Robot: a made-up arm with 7 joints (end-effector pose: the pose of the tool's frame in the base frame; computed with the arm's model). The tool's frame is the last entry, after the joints. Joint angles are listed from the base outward.
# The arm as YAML. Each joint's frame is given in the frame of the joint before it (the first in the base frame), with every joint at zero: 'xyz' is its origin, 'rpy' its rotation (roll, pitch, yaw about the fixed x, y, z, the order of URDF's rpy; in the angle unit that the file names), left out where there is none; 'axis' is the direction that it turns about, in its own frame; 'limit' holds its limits. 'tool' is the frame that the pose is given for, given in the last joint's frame.
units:
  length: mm
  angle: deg
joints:
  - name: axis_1
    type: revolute
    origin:
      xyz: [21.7, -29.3, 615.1]
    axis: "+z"
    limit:
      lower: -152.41
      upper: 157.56
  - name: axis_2
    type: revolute
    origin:
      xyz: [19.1, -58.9, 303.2]
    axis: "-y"
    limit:
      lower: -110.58
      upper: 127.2
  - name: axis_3
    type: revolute
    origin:
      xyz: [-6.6, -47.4, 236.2]
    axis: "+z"
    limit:
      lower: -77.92
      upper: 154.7
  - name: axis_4
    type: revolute
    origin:
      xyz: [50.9, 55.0, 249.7]
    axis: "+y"
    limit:
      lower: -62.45
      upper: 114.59
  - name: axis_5
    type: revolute
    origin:
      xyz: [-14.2, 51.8, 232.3]
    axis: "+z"
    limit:
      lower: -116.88
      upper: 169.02
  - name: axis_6
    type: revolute
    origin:
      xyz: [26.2, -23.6, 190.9]
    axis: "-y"
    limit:
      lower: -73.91
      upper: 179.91
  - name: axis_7
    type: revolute
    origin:
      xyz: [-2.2, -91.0, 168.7]
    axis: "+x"
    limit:
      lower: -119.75
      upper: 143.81
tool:
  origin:
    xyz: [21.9, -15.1, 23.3]
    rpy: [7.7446, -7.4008, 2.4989]
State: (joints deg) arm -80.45 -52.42 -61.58 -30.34 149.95 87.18 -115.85
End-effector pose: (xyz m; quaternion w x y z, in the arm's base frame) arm 0.1417 -0.8375 1.4451 0.7464 -0.5046 -0.2332 -0.3660
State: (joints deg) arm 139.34 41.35 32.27 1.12 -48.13 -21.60 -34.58
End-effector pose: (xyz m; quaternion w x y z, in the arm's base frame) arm 0.6032 -0.3554 1.7714 0.4422 0.1122 -0.2266 0.8605
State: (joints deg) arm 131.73 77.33 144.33 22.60 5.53 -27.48 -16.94
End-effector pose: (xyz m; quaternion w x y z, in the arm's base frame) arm 0.5972 -0.8654 0.8125 0.3726 0.2912 0.8056 -0.3569
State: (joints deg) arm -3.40 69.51 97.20 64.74 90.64 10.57 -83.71
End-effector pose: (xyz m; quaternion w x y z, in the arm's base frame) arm -0.6316 0.5203 0.9629 0.0396 0.4843 0.0564 -0.8722
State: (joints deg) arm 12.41 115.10 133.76 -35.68 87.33 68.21 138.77
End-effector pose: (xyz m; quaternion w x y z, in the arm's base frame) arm -0.7889 -0.4347 0.6067 0.2189 -0.4045 0.8874 -0.0309
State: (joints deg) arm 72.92 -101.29 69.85 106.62 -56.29 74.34 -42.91
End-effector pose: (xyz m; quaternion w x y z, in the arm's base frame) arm -0.2993 0.6264 0.7878 0.1264 0.1732 -0.1533 -0.9646
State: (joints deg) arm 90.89 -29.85 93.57 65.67 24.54 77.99 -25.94
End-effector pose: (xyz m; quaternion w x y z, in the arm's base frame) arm -0.3272 0.4051 1.5846 0.0654 -0.1932 -0.3036 -0.9307
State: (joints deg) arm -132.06 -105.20 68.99 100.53 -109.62 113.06 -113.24
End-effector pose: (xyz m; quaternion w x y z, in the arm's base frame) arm -0.0220 -0.6580 0.8971 0.5938 -0.7857 0.1335 -0.1102
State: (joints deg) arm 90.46 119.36 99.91 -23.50 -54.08 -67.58 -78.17
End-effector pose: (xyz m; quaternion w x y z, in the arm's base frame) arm 0.2240 -0.8866 0.5711 0.3119 -0.2350 -0.8866 0.2479
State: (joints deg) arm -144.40 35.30 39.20 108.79 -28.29 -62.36 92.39
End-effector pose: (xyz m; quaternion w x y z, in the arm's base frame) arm -0.0794 -0.2530 1.3802 0.5823 -0.2446 -0.0228 0.7750
